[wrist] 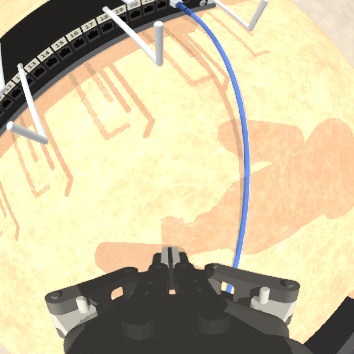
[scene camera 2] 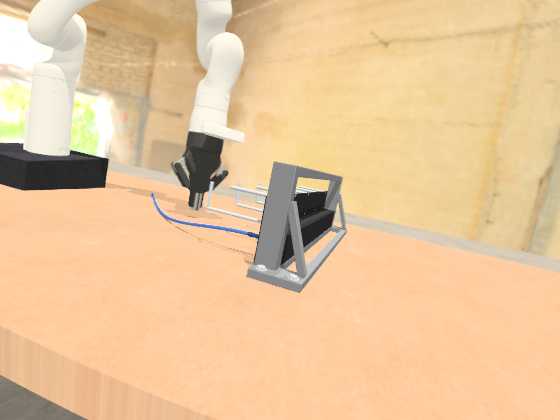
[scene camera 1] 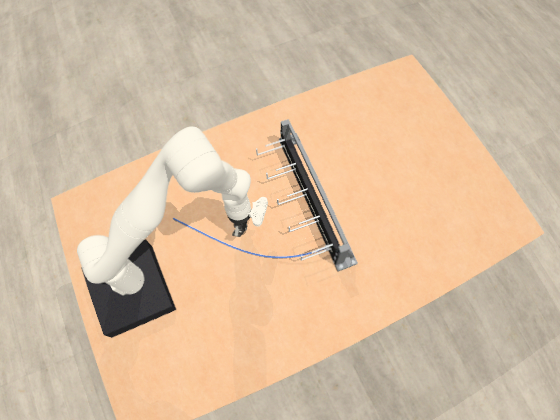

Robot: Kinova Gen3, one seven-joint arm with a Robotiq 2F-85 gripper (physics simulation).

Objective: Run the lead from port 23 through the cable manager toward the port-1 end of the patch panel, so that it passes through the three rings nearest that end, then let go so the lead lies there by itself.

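The blue lead (scene camera 1: 272,257) (scene camera 2: 200,226) (wrist: 247,165) runs from its plug at the high-number end of the black patch panel (scene camera 1: 312,192) (wrist: 45,30) in a curve over the table towards the robot base. My gripper (scene camera 1: 237,234) (scene camera 2: 195,207) (wrist: 169,256) points down, shut with its fingertips together and nothing between them. In the wrist view the lead passes to the right of the fingertips, apart from them, and its far part is hidden behind the gripper. White wire rings (scene camera 1: 302,225) (scene camera 2: 232,214) (wrist: 159,45) stick out from the panel; the lead overlaps the port-23 end ring in scene camera 1.
The grey bracket (scene camera 1: 345,257) (scene camera 2: 272,220) holds the panel upright on the table (scene camera 1: 425,150) (scene camera 2: 150,310). The black robot base (scene camera 1: 160,300) (scene camera 2: 55,170) stands near the lead's free end. Several rings stand in a row between my gripper and the panel.
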